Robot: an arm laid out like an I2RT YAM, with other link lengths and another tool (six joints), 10 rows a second.
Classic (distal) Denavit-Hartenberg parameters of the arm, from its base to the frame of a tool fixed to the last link. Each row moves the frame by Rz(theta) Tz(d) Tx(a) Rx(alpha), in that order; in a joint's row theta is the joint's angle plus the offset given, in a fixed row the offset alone. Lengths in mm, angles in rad.
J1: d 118.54; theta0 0; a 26.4; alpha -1.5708
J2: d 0; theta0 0; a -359.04; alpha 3.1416
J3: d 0; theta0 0.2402; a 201.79; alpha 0
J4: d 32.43; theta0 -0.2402; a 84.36; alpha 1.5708
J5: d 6.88; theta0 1.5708; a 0; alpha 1.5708
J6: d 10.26; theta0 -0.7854; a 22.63; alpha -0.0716
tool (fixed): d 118.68; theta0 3.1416; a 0; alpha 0
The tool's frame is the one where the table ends.
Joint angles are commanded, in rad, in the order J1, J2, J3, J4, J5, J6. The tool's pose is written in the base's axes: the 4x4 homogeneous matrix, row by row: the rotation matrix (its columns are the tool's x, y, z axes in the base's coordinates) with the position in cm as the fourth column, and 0 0 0 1 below. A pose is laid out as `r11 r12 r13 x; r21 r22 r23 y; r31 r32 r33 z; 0 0 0 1`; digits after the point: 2 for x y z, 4 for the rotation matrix.
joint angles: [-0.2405, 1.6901, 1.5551, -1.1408, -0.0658, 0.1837]
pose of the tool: -0.3454 0.9091 0.2330 31.03; 0.9317 0.3619 -0.0312 -12.49; -0.1127 0.2063 -0.9720 29.09; 0 0 0 1
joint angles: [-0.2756, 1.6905, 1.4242, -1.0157, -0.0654, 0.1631]
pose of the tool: -0.3316 0.9159 0.2263 30.61; 0.9364 0.3488 -0.0395 -13.57; -0.1151 0.1988 -0.9733 26.42; 0 0 0 1
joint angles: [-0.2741, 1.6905, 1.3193, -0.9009, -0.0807, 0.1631]
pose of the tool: -0.3356 0.9110 0.2396 30.72; 0.9357 0.3518 -0.0270 -13.35; -0.1089 0.2151 -0.9705 24.35; 0 0 0 1
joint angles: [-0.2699, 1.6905, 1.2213, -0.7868, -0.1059, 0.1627]
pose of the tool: -0.3447 0.9017 0.2611 30.85; 0.9335 0.3586 -0.0059 -12.90; -0.0989 0.2417 -0.9653 22.48; 0 0 0 1
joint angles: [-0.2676, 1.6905, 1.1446, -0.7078, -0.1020, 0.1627]
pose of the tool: -0.3456 0.9010 0.2623 30.52; 0.9327 0.3606 -0.0097 -12.78; -0.1033 0.2413 -0.9649 21.01; 0 0 0 1
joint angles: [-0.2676, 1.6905, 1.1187, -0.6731, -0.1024, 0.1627]
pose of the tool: -0.3448 0.8988 0.2706 30.53; 0.9324 0.3612 -0.0115 -12.78; -0.1081 0.2483 -0.9626 20.57; 0 0 0 1
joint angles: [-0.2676, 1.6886, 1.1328, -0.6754, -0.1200, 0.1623]
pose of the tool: -0.3487 0.8921 0.2875 30.90; 0.9316 0.3635 0.0020 -12.64; -0.1027 0.2685 -0.9578 20.97; 0 0 0 1
